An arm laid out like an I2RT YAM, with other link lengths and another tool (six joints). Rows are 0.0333 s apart.
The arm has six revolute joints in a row. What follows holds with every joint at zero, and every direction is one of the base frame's. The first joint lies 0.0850 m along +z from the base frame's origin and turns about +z. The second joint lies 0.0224 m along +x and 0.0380 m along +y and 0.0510 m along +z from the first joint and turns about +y. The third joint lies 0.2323 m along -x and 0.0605 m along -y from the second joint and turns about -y. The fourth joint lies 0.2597 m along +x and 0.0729 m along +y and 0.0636 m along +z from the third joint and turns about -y. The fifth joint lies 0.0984 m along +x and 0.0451 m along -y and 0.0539 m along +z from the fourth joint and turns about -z. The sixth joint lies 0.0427 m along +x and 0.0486 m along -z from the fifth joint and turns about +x. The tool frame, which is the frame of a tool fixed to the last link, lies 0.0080 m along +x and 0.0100 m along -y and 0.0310 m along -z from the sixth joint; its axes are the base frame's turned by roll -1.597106, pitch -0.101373 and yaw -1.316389 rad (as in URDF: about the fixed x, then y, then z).
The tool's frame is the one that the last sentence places.
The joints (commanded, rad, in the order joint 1, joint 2, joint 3, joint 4, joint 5, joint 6), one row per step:
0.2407, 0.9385, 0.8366, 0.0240, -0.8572, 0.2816
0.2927, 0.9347, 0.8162, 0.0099, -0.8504, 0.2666
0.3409, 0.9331, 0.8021, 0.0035, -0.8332, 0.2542
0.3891, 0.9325, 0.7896, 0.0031, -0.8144, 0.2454
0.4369, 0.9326, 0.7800, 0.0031, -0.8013, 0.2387
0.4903, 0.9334, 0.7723, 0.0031, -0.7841, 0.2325
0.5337, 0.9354, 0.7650, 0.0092, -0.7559, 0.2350
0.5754, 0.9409, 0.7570, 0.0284, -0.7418, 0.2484
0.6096, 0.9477, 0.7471, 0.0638, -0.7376, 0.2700
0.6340, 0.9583, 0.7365, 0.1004, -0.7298, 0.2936
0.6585, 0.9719, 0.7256, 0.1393, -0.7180, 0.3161
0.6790, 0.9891, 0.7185, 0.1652, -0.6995, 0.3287
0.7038, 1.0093, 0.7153, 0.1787, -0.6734, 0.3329
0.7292, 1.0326, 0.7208, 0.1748, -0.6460, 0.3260
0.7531, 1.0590, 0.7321, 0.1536, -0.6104, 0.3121
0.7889, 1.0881, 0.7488, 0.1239, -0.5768, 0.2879
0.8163, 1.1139, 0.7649, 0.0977, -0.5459, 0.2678
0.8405, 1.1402, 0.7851, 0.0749, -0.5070, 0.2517
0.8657, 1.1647, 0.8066, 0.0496, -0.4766, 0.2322
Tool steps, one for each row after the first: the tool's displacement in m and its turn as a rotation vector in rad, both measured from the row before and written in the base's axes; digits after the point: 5 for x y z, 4 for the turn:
-0.00653, 0.01270, -0.00894, -0.0152, 0.0160, 0.0461
-0.00565, 0.01139, -0.00607, -0.0127, 0.0060, 0.0321
-0.00584, 0.01126, -0.00494, -0.0100, 0.0024, 0.0304
-0.00650, 0.01107, -0.00390, -0.0079, 0.0019, 0.0355
-0.00765, 0.01204, -0.00336, -0.0080, 0.0006, 0.0371
-0.00584, 0.00956, -0.00277, -0.0048, 0.0030, 0.0153
-0.00601, 0.00989, -0.00216, 0.0045, 0.0068, 0.0262
-0.00504, 0.00878, -0.00106, 0.0149, 0.0050, 0.0277
-0.00289, 0.00688, -0.00220, 0.0131, 0.0099, 0.0144
-0.00257, 0.00708, -0.00284, 0.0120, 0.0097, 0.0109
-0.00127, 0.00616, -0.00409, 0.0018, 0.0099, 0.0011
-0.00175, 0.00695, -0.00511, -0.0077, 0.0099, -0.0015
-0.00163, 0.00706, -0.00495, -0.0182, 0.0074, -0.0011
-0.00098, 0.00655, -0.00600, -0.0312, 0.0095, -0.0095
-0.00377, 0.00894, -0.00592, -0.0387, 0.0022, 0.0067
-0.00261, 0.00699, -0.00484, -0.0346, 0.0005, 0.0013
-0.00141, 0.00665, -0.00307, -0.0313, -0.0034, -0.0097
-0.00241, 0.00667, -0.00240, -0.0310, -0.0065, 0.0011

